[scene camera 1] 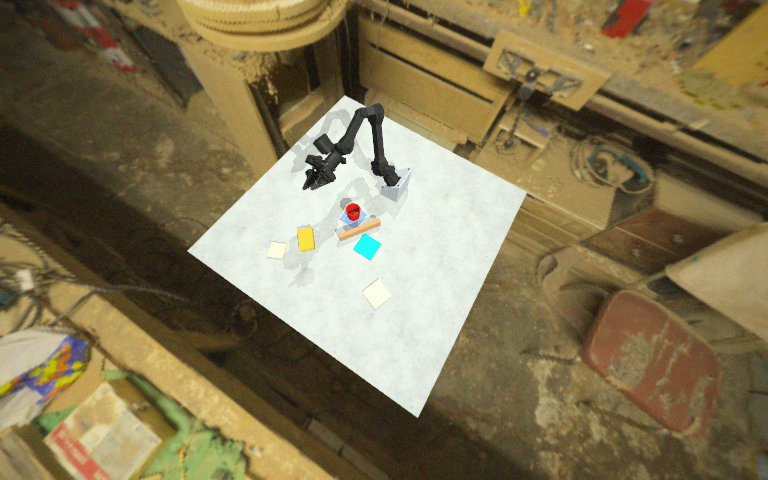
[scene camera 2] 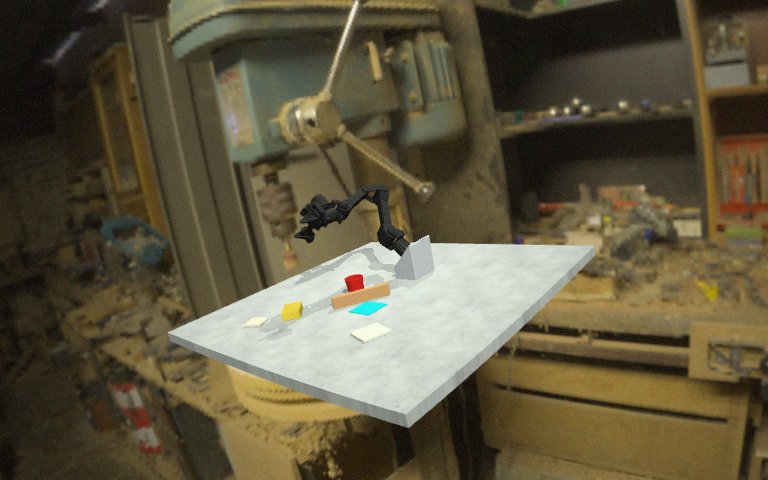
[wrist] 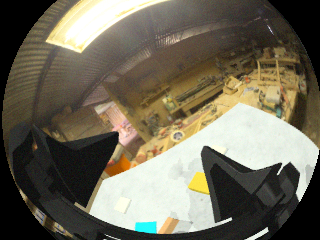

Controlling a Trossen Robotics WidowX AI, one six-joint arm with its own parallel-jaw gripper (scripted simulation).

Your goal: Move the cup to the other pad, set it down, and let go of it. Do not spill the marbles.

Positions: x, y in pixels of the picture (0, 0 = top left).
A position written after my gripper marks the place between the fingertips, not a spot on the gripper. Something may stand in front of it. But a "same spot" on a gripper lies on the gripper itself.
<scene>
my gripper: scene camera 1 306, 189; scene camera 2; wrist
same spot on my gripper: [scene camera 2: 313, 215] = [wrist: 66, 185]
</scene>
